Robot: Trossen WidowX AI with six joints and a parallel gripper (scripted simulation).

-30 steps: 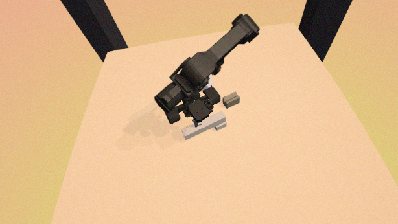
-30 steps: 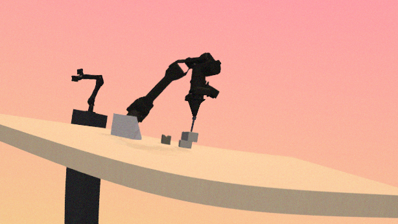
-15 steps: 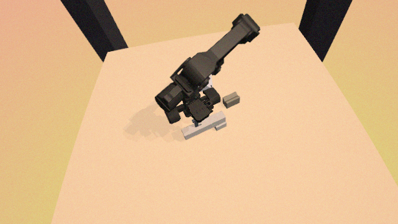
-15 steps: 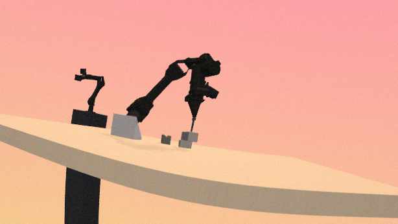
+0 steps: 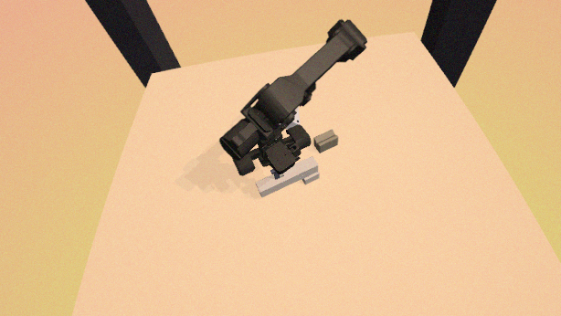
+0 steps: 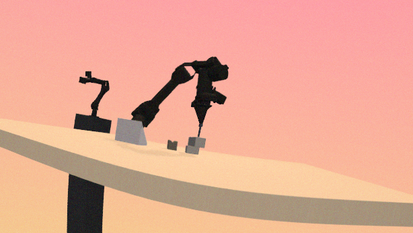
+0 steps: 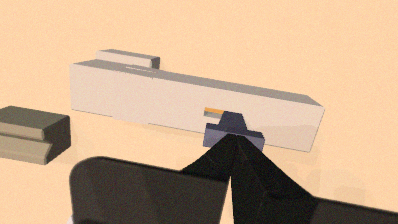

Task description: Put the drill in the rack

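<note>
Now: the blue key 30 mm below my gripper tip. Also, from my gripper tip: grey housing block 80 mm below, 30 mm to the left, 20 mm behind; pale cylindrical drill 70 mm below, 50 mm to the left, 30 mm behind; notched rack 170 mm behind, 130 mm to the left, 100 mm below.
</note>
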